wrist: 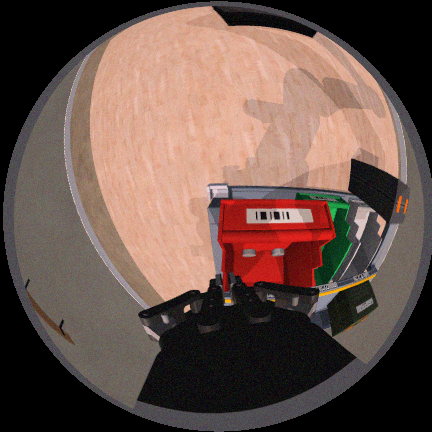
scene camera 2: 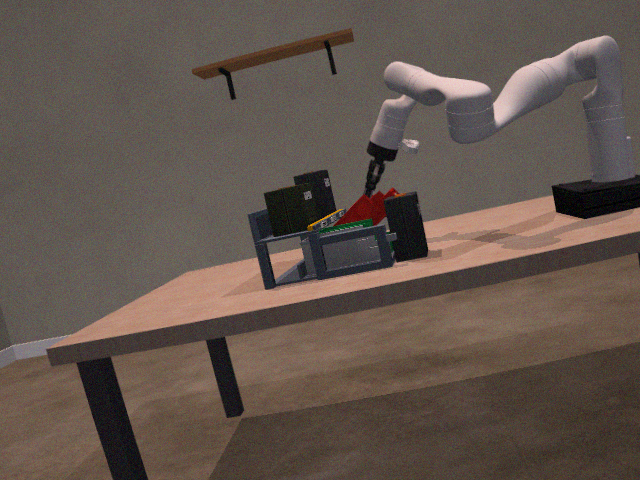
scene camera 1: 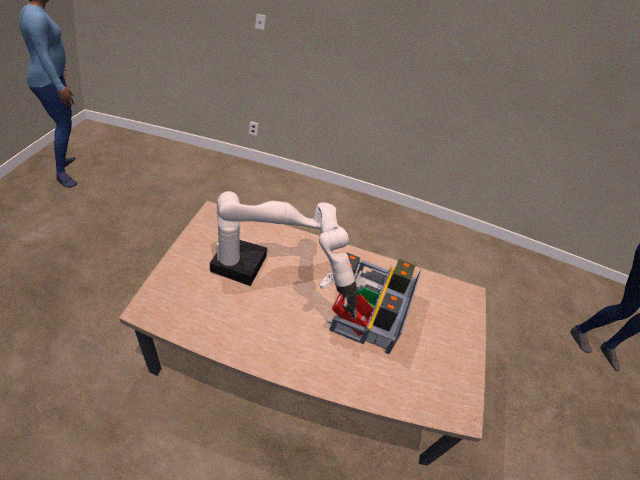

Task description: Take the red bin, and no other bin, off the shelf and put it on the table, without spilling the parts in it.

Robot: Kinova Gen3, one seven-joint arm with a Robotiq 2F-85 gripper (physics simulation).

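Places are measured from the arm's base along level axes (x right, y ahead, z up), in metres.
Pixels of known places: gripper, between the fingertips: [wrist: 224, 280] [scene camera 1: 354, 317]; arm's base, origin of its link: [scene camera 2: 611, 179] [scene camera 1: 229, 258].
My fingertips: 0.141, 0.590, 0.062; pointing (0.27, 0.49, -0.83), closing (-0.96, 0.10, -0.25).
Observation:
Ahead of a thing's pixels: the offset from my fingertips to its top centre, as dx, dy, dz. "spot": to the spot under its first point. Level surfaces: height alone.
The red bin {-0.051, -0.001, +0.026} [scene camera 1: 365, 304] [scene camera 2: 368, 207] [wrist: 280, 235] is tilted and stands partly above the grey shelf [scene camera 1: 348, 331] [scene camera 2: 314, 258] [wrist: 255, 191]. Its labelled end is turned up in the wrist view. Two round metallic parts {spot: -0.027, +0.031, -0.079} [wrist: 249, 253] {spot: -0.078, +0.036, -0.080} [wrist: 278, 252] lie inside it near that end. My gripper [scene camera 1: 353, 313] [scene camera 2: 368, 193] [wrist: 224, 280] is shut on the bin's side wall at the left in the wrist view; the fingers hide the contact. The table {dz -0.120} [scene camera 1: 258, 330] [scene camera 2: 155, 304] [wrist: 175, 125] lies beneath the shelf.
A green bin {-0.150, +0.032, -0.039} [scene camera 1: 368, 295] [scene camera 2: 346, 226] [wrist: 340, 240] sits beside the red one, with grey bins {-0.278, +0.050, -0.039} [wrist: 367, 240] beyond. A yellow rail [scene camera 1: 381, 299] [scene camera 2: 325, 220] crosses the shelf. Dark boxes {-0.268, +0.148, +0.079} [scene camera 1: 400, 279] [scene camera 2: 289, 209] stand behind it. Another dark box {-0.285, -0.083, +0.012} [scene camera 2: 407, 227] [wrist: 372, 185] stands by the shelf.

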